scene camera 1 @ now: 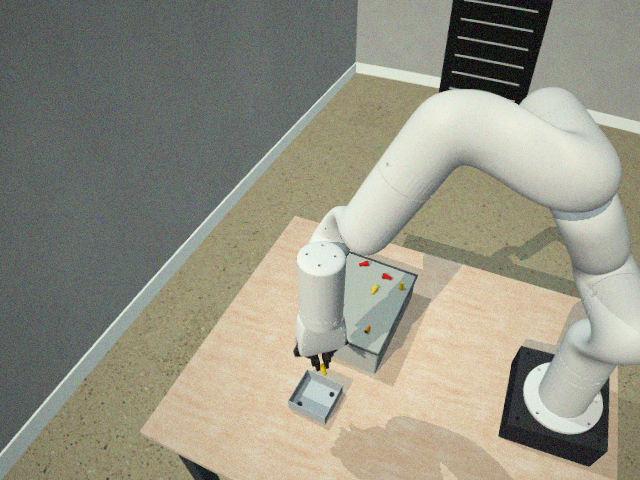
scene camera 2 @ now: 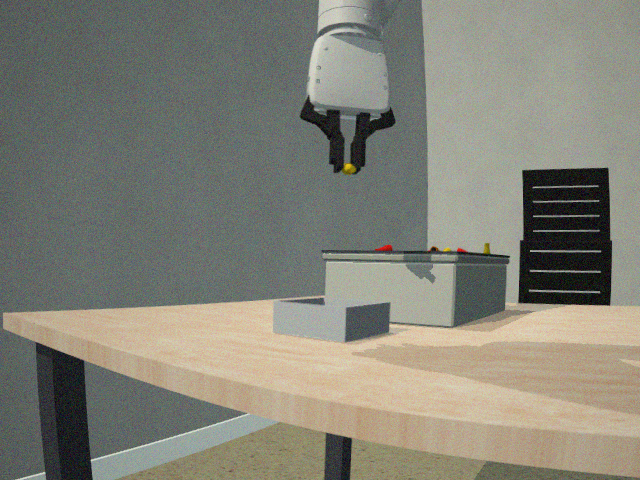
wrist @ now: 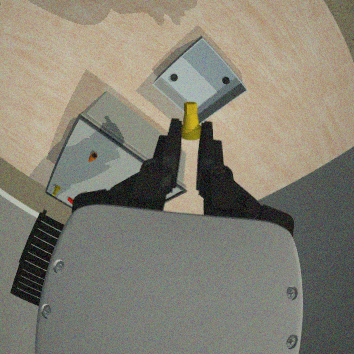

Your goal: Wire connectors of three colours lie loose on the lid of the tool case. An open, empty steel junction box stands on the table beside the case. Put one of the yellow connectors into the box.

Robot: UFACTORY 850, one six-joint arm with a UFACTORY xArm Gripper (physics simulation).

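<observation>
My gripper (scene camera 1: 321,366) (scene camera 2: 346,168) (wrist: 190,135) is shut on a yellow connector (scene camera 1: 324,370) (scene camera 2: 349,168) (wrist: 190,115), whose narrow end sticks out past the fingertips. It hangs well above the table, higher than the case lid. The open grey junction box (scene camera 1: 334,405) (scene camera 2: 310,320) (wrist: 192,80) stands below; in the wrist view the connector's tip overlaps its near corner. Its inside shows two dark round spots. On the case lid lie a yellow connector (scene camera 1: 374,289), red connectors (scene camera 1: 364,264) (scene camera 1: 386,276) and an orange one (scene camera 1: 367,329) (wrist: 93,156); another yellow connector (scene camera 1: 401,286) (scene camera 2: 486,248) (wrist: 56,190) stands upright.
The grey tool case (scene camera 1: 356,355) (scene camera 2: 387,289) (wrist: 107,107) stands close beside the box, taller than it. The arm hides part of its lid in scene camera 1. The arm's black base (scene camera 1: 537,445) is at the table's right. A black drawer cabinet (scene camera 2: 566,258) stands behind.
</observation>
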